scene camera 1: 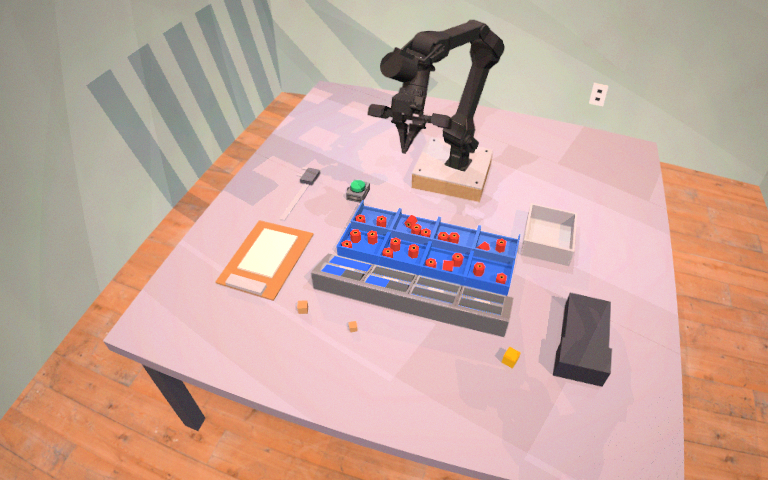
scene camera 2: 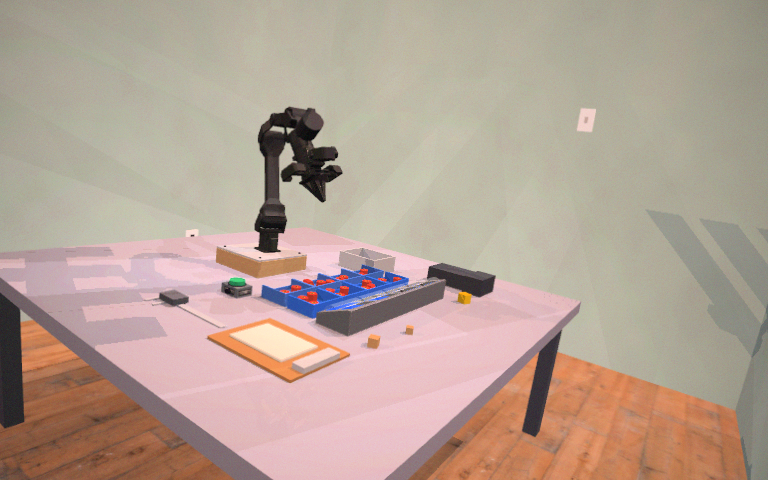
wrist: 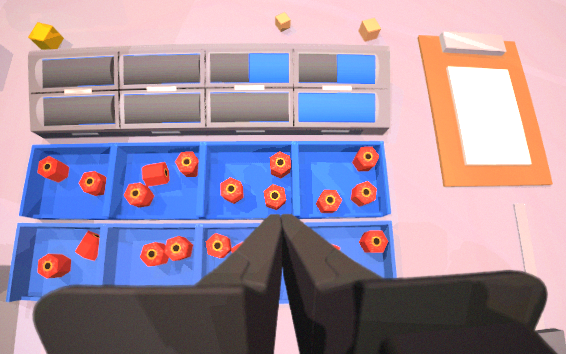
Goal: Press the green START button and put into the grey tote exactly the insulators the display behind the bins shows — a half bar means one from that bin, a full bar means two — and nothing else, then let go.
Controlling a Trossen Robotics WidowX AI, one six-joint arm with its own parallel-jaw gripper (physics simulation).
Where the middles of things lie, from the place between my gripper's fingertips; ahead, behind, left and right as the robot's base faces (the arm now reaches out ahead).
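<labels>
Dark box (scene camera 1: 583,355): well to the left of my gripper, a good way below it and a good way ahead of it. Relative to the grey tote (scene camera 1: 550,233), my gripper is 230 mm above, 350 mm to the right and 160 mm past.
</labels>
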